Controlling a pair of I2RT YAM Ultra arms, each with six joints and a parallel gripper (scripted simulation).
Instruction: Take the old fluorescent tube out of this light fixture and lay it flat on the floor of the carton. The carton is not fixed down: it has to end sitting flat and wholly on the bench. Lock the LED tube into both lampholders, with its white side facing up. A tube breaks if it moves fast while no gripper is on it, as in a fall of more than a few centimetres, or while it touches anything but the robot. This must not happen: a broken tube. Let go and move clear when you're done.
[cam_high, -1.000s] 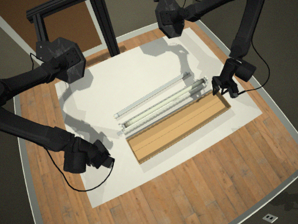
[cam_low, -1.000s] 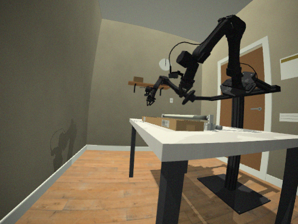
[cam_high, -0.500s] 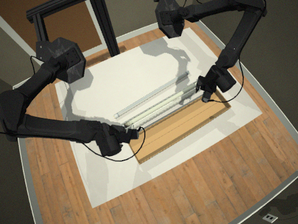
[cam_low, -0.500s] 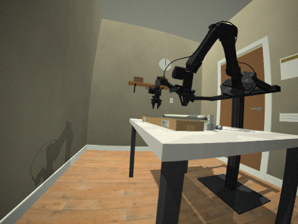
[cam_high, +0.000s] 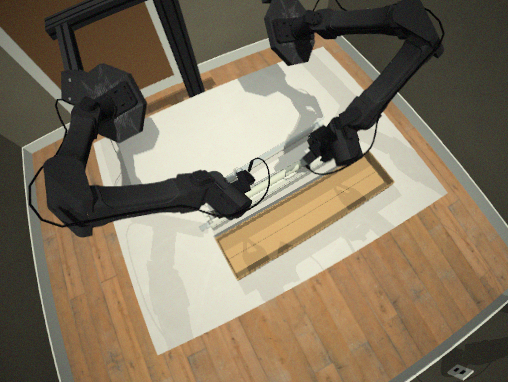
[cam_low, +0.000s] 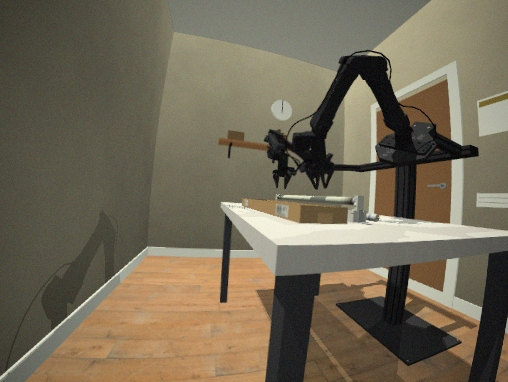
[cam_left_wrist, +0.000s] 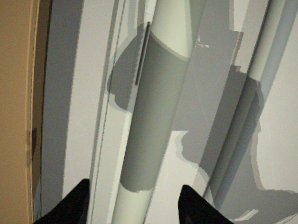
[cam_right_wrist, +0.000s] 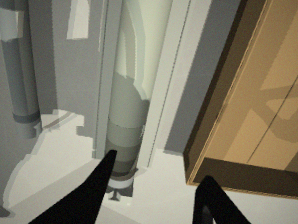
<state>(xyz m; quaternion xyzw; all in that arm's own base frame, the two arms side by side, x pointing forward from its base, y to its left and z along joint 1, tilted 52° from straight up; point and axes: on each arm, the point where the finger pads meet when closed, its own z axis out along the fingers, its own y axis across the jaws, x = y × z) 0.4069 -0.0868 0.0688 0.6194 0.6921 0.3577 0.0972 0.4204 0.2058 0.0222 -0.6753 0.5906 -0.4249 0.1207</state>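
Right now the old fluorescent tube is 1 cm behind my left hand, 12 cm to the right of it and 5 cm below it. From my left hand the other things lie so: LED tube (12 cm behind, 15 cm to the right, 10 cm below); then brown carton (14 cm ahead, 11 cm to the right, 9 cm below).
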